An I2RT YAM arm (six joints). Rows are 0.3 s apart.
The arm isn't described. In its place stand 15 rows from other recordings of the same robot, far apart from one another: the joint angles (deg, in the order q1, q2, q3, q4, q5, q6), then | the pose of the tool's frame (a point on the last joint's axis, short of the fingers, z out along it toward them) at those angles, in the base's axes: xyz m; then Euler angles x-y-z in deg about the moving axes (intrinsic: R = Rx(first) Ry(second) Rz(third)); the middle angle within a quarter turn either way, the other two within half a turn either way.
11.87, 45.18, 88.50, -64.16, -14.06, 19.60 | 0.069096 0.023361 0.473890 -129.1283 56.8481 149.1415
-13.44, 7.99, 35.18, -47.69, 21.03, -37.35 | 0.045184 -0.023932 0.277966 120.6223 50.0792 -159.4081
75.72, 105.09, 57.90, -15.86, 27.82, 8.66 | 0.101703 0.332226 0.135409 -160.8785 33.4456 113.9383
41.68, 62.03, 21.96, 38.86, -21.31, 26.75 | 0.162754 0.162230 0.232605 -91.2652 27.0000 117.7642
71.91, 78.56, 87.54, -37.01, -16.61, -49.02 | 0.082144 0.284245 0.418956 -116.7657 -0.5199 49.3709
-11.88, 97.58, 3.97, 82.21, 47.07, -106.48 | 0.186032 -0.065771 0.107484 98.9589 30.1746 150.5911
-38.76, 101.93, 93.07, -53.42, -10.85, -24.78 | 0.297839 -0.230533 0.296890 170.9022 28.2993 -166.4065
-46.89, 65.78, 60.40, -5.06, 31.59, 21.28 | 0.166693 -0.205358 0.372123 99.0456 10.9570 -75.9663
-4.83, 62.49, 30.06, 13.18, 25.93, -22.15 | 0.234960 -0.035476 0.231956 120.3094 54.0191 -146.1483
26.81, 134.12, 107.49, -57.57, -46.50, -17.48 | 0.398590 0.230363 0.148841 -135.2544 -15.3719 139.5754
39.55, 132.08, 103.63, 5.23, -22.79, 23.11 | 0.406892 0.353897 0.203367 -113.4447 23.9940 132.5463
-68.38, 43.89, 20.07, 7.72, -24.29, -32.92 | 0.080074 -0.162292 0.222949 110.8819 44.8357 -131.2044
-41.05, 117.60, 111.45, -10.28, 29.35, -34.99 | 0.360382 -0.336965 0.351159 105.0220 17.9755 -137.9487
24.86, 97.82, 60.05, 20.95, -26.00, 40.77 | 0.345302 0.177191 0.241742 -108.9044 36.6074 149.8611
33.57, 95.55, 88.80, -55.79, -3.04, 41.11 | 0.287582 0.193119 0.309844 -161.3644 20.7538 -176.6448
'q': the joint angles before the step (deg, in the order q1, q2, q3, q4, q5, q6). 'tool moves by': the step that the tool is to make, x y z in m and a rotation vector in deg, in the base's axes. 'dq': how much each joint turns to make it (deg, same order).
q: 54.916, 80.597, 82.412, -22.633, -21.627, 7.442
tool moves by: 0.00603, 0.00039, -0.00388, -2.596, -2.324, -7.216
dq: -0.001, 0.546, 0.064, -0.480, 7.955, -0.567
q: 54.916, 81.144, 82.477, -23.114, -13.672, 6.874
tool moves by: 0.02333, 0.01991, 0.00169, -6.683, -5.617, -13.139
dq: 0.328, 6.906, 7.736, -3.365, 15.694, -2.492
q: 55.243, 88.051, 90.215, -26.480, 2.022, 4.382
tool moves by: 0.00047, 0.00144, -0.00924, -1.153, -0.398, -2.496
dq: 0.372, -0.001, -1.882, 1.138, 3.016, 0.306
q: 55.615, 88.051, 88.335, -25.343, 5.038, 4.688
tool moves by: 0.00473, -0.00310, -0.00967, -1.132, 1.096, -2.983
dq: -0.721, 0.022, -1.574, -0.087, 1.924, 1.225
